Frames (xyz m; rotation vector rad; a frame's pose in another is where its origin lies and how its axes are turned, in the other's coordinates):
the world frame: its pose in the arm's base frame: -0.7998 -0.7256 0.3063 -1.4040 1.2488 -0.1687
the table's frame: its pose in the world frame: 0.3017 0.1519 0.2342 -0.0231 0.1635 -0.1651
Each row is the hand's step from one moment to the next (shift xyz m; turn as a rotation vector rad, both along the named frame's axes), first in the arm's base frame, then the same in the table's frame.
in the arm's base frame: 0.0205 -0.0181 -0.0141 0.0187 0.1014 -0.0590
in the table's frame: 0.0282 -0.0006 0.0122 -0.0590 0.0527 0.0886
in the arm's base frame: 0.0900 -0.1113 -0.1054 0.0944 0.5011 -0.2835
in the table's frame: 0.1664 0.0304 0.0545 -0.2935 0.2525 0.4364
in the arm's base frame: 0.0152 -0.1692 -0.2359 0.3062 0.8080 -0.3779
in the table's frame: 0.2330 0.1728 0.0190 -0.4421 0.2610 0.7911
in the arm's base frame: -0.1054 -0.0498 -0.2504 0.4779 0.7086 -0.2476
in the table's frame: 0.0898 0.2611 -0.0080 -0.3370 0.0504 0.8220
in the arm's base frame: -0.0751 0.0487 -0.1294 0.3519 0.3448 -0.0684
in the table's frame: -0.0251 0.1543 0.0175 -0.1366 -0.0808 0.4714
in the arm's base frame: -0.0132 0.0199 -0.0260 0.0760 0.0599 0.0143
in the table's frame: -0.0130 0.0312 0.0101 -0.0272 -0.0439 0.0831
